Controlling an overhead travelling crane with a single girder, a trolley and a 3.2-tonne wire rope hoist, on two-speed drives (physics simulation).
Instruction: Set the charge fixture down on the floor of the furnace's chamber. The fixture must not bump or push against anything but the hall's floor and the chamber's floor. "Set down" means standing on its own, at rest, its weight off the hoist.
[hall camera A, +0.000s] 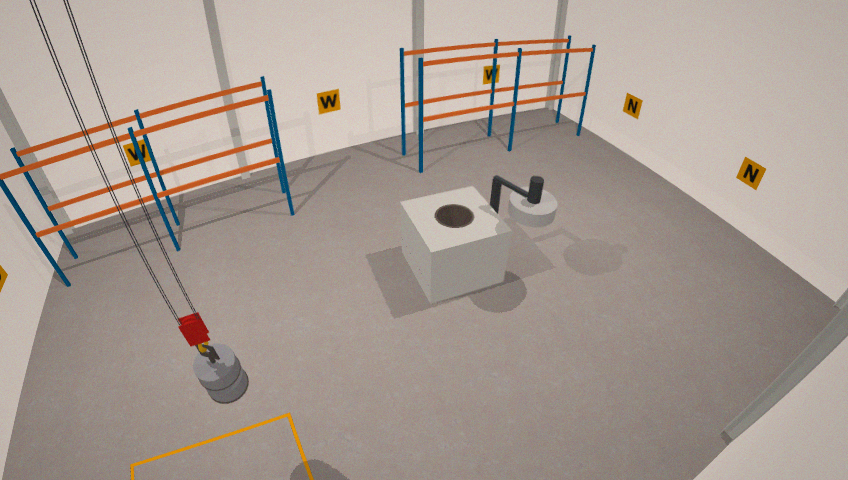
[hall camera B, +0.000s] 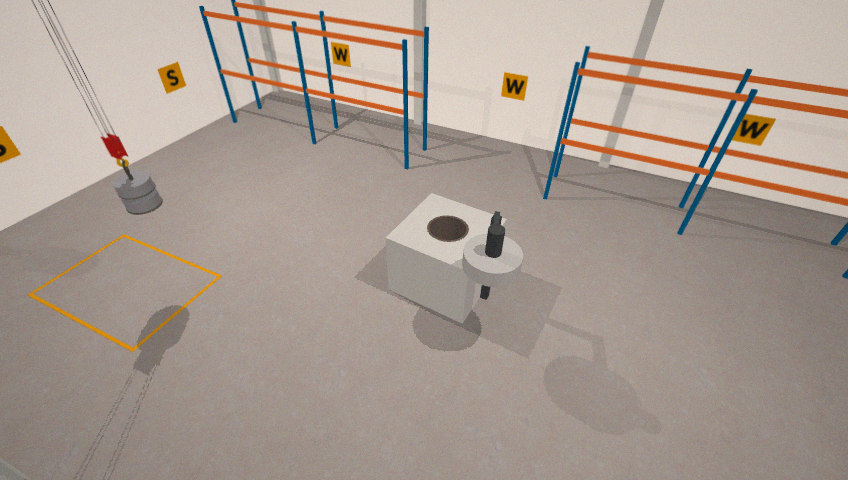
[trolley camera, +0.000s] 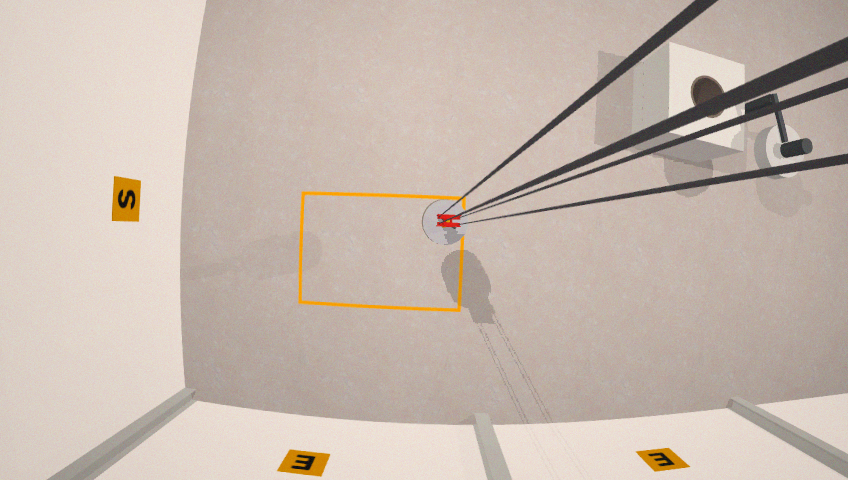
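The charge fixture (hall camera A: 221, 380) (hall camera B: 139, 195) (trolley camera: 434, 228), a grey banded cylinder, hangs upright from the hook (hall camera A: 205, 349) (hall camera B: 123, 164), my gripper, under the red hook block (hall camera A: 193, 329) (hall camera B: 114, 146) (trolley camera: 448, 220). It is in the air, apart from its shadow (hall camera B: 169, 324). In the trolley view it overlaps the yellow rectangle's upper right corner. The white box furnace (hall camera A: 467, 270) (hall camera B: 425, 285) (trolley camera: 681, 77) stands well away, with a round chamber opening (hall camera A: 454, 215) (hall camera B: 447, 228) (trolley camera: 705, 95) in its top. The chamber floor cannot be made out.
The round lid (hall camera A: 532, 215) (hall camera B: 505, 270) (trolley camera: 766, 148) hangs on a dark arm beside the furnace, off the opening. A yellow rectangle (hall camera A: 211, 439) (hall camera B: 80, 321) (trolley camera: 380, 306) is marked on the floor. Blue-orange racks (hall camera A: 161, 208) (hall camera A: 420, 118) (hall camera B: 405, 107) (hall camera B: 717, 161) stand along the W wall.
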